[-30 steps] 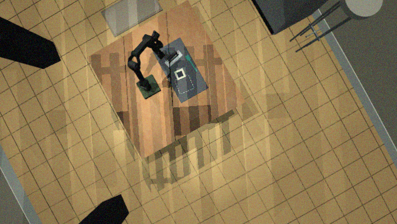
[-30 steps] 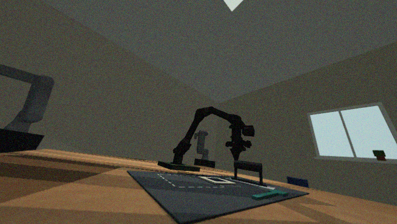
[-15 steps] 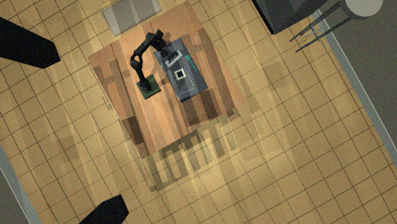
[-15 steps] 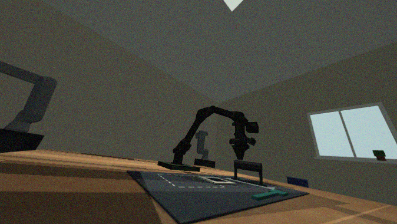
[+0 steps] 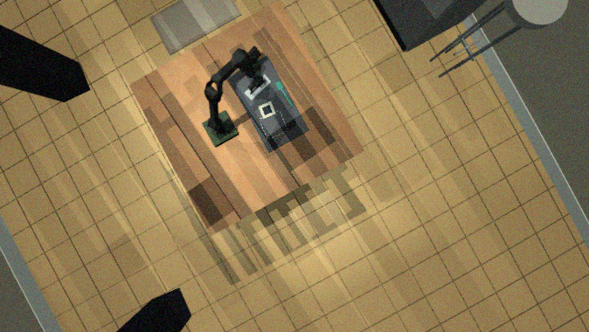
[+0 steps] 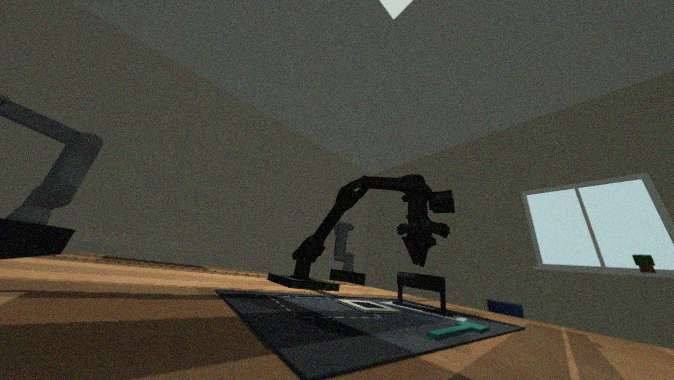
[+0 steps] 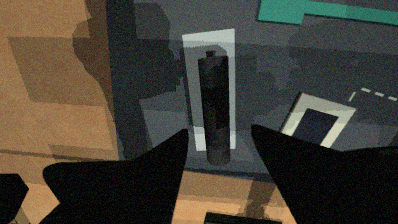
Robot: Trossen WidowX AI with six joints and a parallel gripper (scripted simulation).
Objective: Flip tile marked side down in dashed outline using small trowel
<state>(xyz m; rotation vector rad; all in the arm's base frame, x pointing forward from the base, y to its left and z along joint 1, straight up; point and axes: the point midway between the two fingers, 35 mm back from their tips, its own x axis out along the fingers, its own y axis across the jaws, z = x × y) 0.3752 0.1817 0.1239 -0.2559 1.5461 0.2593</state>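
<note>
Now: gripper tip 140 mm to the left of the mat, 130 mm above it and 20 mm short of it. Also, from my gripper tip: teal T-shaped tool 160 mm ahead, 110 mm to the right, 110 mm below; tile 190 mm to the right, 110 mm below.
</note>
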